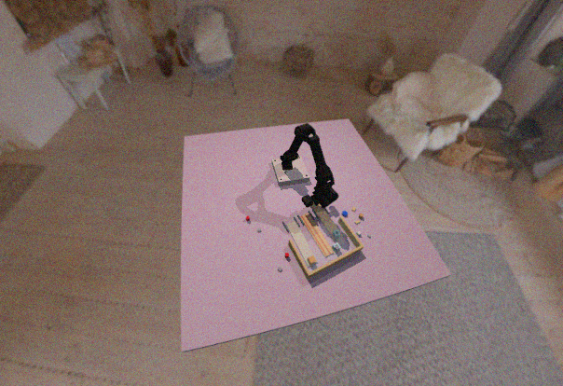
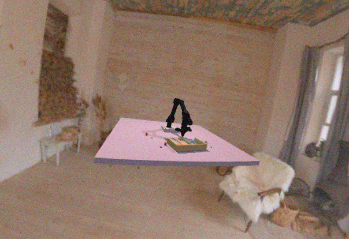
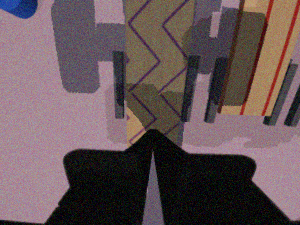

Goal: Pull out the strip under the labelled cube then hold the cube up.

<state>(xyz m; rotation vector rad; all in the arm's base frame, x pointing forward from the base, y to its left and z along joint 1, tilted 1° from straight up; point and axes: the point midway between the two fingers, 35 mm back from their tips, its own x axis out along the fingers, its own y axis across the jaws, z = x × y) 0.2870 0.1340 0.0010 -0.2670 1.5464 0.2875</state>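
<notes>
My gripper tip is now 15 cm to the right of the blue disc and 7 cm short of it.
</notes>
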